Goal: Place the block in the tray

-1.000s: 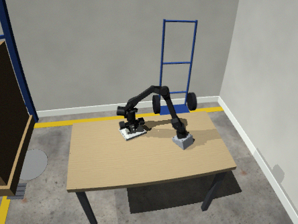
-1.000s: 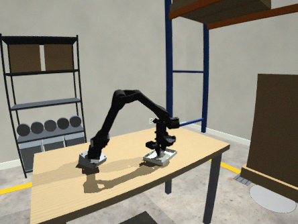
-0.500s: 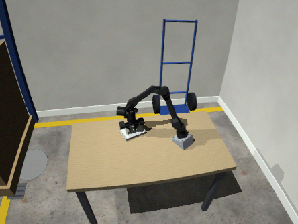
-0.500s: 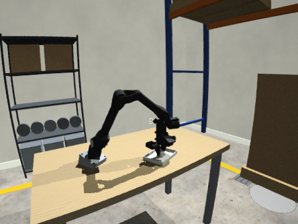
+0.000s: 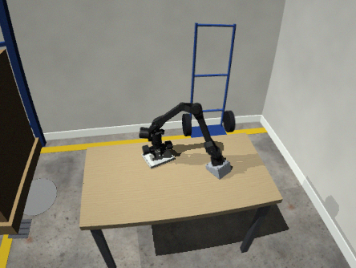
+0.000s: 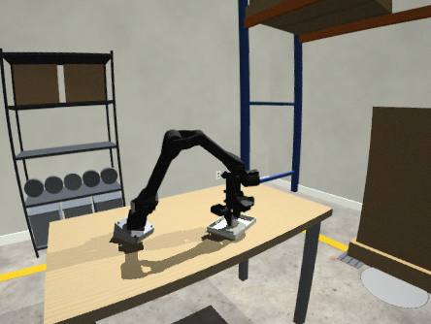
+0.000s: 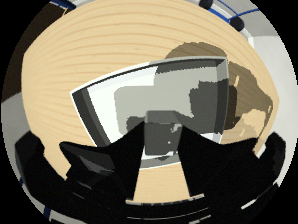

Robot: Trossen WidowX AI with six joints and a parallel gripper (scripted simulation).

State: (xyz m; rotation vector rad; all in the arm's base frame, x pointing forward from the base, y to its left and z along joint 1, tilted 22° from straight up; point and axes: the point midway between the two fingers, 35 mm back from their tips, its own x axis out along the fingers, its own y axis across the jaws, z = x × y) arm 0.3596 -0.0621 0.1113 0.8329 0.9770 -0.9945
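Now: hand 2 cm above the small grey block. Also, from my hand: white tray: 4 cm below.
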